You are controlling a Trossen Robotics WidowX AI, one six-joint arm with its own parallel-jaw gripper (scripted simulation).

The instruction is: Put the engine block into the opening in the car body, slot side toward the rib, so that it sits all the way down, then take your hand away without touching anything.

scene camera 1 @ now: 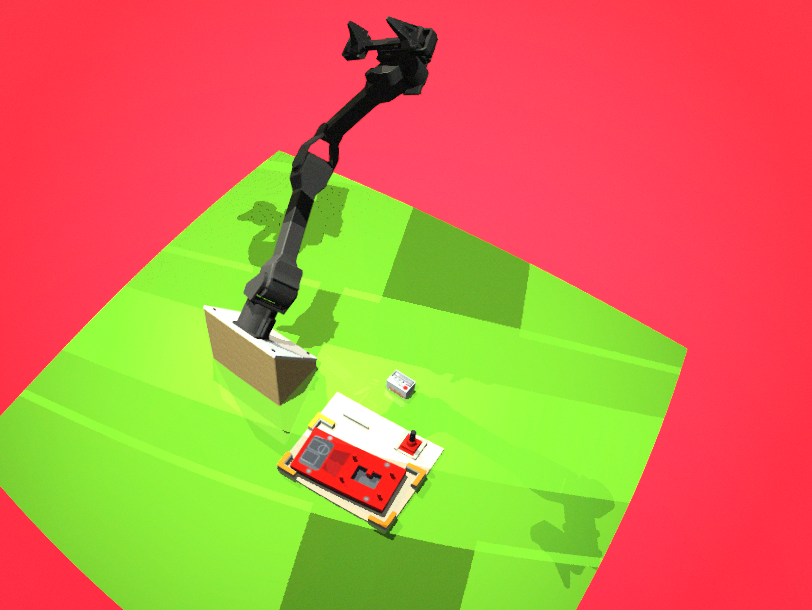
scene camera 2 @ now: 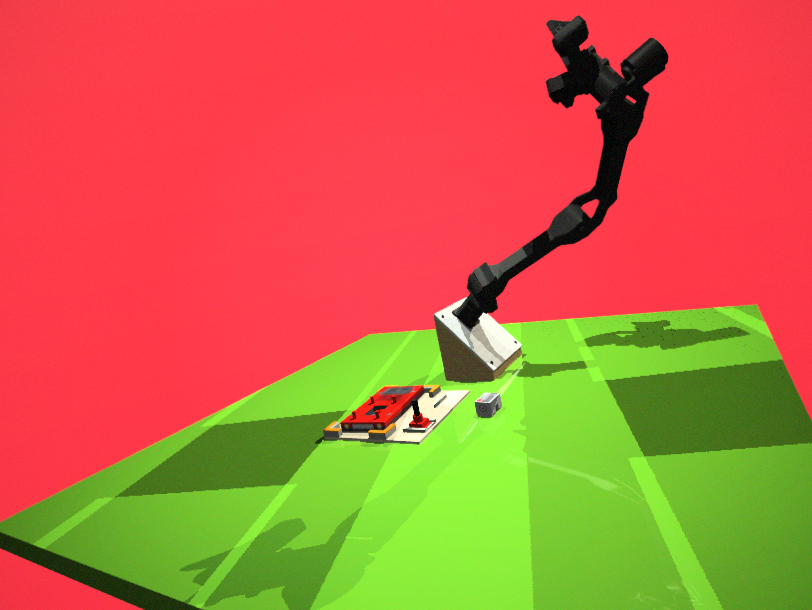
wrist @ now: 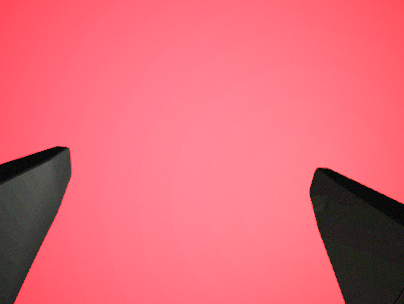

Path:
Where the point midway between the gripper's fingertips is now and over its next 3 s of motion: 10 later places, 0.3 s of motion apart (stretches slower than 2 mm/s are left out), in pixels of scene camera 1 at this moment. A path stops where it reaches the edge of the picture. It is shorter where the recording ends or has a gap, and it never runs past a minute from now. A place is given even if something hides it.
My gripper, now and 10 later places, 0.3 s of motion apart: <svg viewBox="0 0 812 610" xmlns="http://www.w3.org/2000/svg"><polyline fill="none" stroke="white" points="367,19 372,21 386,29 399,40 418,60 435,86 449,117 461,155 470,194 475,233 474,269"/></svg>

